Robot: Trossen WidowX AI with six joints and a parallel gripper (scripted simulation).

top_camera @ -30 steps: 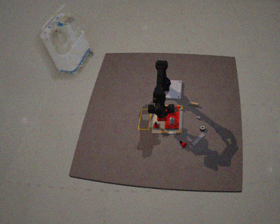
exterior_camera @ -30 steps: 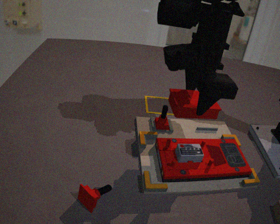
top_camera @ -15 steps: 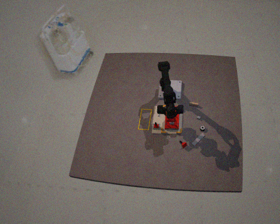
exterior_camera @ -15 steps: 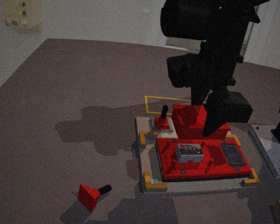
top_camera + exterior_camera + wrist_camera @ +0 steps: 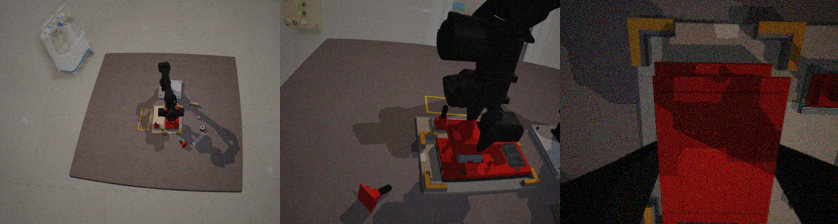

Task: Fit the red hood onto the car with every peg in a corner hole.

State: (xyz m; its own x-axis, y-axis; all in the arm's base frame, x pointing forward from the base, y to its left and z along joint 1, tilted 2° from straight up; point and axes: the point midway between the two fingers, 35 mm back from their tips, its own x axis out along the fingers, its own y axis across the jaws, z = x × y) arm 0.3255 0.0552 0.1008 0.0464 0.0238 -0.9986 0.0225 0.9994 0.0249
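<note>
Now: the grey engine block 50 mm below my gripper tip. The rest, counted from my gripper tip: red hood (10 mm above); jig (60 mm below, 30 mm behind, 20 mm to the right); wooden block (180 mm to the left, 170 mm behind, 60 mm below).
</note>
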